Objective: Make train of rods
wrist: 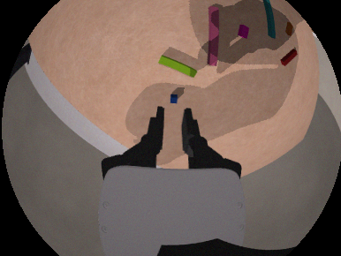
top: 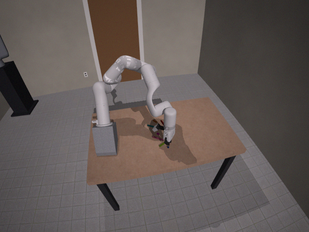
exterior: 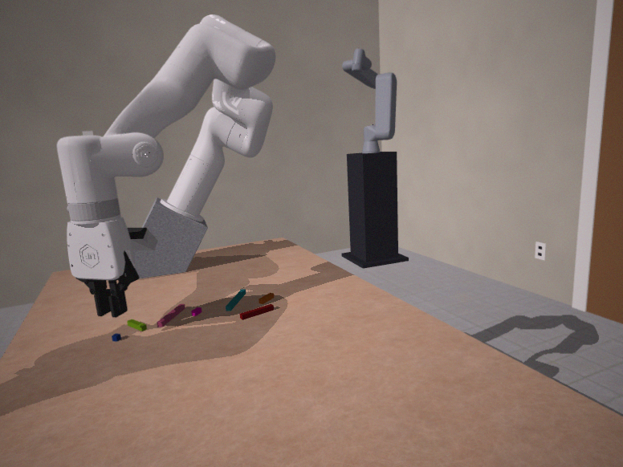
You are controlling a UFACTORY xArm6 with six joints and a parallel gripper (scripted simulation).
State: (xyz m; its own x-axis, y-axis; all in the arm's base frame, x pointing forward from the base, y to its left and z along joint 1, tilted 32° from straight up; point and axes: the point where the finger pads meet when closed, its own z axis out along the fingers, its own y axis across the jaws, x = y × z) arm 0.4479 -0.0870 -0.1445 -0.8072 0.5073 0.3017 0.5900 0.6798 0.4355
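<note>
The blue rod lies 60 mm below my hand. From my hand the other things lie so: lime rod: 40 mm behind, 30 mm to the left, 60 mm below; then pink rod: 60 mm behind, 100 mm to the left, 60 mm below; then magenta rod: 50 mm behind, 140 mm to the left, 60 mm below.
</note>
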